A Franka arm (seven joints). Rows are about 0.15 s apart.
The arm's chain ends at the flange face. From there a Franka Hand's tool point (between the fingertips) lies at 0.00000 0.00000 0.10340 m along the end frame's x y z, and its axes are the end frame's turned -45 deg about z.
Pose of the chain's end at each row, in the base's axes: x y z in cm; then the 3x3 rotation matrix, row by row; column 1 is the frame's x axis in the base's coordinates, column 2 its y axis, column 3 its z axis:
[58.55, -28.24, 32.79], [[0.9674, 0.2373, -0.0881], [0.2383, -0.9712, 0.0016], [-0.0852, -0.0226, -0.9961]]
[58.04, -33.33, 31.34], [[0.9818, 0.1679, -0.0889], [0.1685, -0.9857, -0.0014], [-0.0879, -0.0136, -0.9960]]
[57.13, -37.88, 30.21], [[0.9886, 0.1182, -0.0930], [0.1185, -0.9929, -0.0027], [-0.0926, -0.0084, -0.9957]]
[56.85, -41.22, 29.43], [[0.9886, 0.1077, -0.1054], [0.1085, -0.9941, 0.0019], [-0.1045, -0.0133, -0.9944]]
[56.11, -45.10, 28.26], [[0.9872, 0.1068, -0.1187], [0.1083, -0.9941, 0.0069], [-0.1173, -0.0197, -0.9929]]
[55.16, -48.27, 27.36], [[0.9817, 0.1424, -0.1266], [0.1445, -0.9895, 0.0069], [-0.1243, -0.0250, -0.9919]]
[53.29, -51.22, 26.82], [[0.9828, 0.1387, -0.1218], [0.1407, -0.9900, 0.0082], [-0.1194, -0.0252, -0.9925]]
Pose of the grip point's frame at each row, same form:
[57.64, -28.22, 22.49], [[0.5163, 0.8519, -0.0881], [0.8552, -0.5182, 0.0016], [-0.0443, -0.0762, -0.9961]]
[57.12, -33.34, 21.04], [[0.5755, 0.8130, -0.0889], [0.8161, -0.5778, -0.0014], [-0.0525, -0.0718, -0.9960]]
[56.17, -37.91, 19.91], [[0.6155, 0.7826, -0.0930], [0.7859, -0.6183, -0.0027], [-0.0595, -0.0714, -0.9957]]
[55.76, -41.20, 19.15], [[0.6229, 0.7752, -0.1054], [0.7797, -0.6262, 0.0019], [-0.0645, -0.0833, -0.9944]]
[54.88, -45.03, 17.99], [[0.6225, 0.7736, -0.1187], [0.7795, -0.6264, 0.0069], [-0.0690, -0.0969, -0.9929]]
[53.85, -48.20, 17.10], [[0.5935, 0.7949, -0.1266], [0.8019, -0.5975, 0.0069], [-0.0702, -0.1056, -0.9919]]
[52.03, -51.14, 16.56], [[0.5969, 0.7930, -0.1218], [0.7995, -0.6005, 0.0082], [-0.0666, -0.1022, -0.9925]]

